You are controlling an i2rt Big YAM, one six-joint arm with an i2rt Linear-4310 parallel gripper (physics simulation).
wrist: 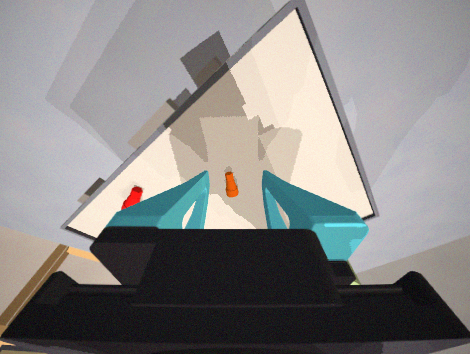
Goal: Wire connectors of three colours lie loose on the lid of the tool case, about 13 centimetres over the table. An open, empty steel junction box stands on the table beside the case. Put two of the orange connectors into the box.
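Frame: origin at the arm's base, x ahead, y left, z up, level; metres.
Seen in the pictures: gripper, fingertip midpoint: (235, 177).
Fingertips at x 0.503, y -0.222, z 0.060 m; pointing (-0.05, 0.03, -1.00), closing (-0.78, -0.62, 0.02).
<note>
Offsets run from my fingertips to a thing's top centre. "*": to the spot under its first point.
An orange connector {dx -0.007, dy +0.015, dz -0.003 m} (231, 184) lies on the cream lid {* dx -0.039, dy -0.050, dz -0.015 m} (310, 150) of the tool case. In the picture it shows between the two teal fingers. My gripper (235, 177) is partly open above the lid, with nothing between its fingers; how high it hangs is hard to tell. A red connector {dx +0.056, dy +0.087, dz +0.001 m} (133, 197) lies on the lid to the left of the left finger, partly hidden by it. The gripper's black body hides the near part of the lid. The steel junction box does not show clearly, and no second orange connector shows.
The case's grey rim {* dx -0.022, dy -0.081, dz -0.011 m} (336, 107) runs down the right side. Latches and a handle {dx +0.078, dy +0.045, dz -0.068 m} (152, 122) stick out along its upper left edge. A wooden strip (35, 282) shows at the lower left. A small green bit (354, 283) shows beside the gripper body at the lower right.
</note>
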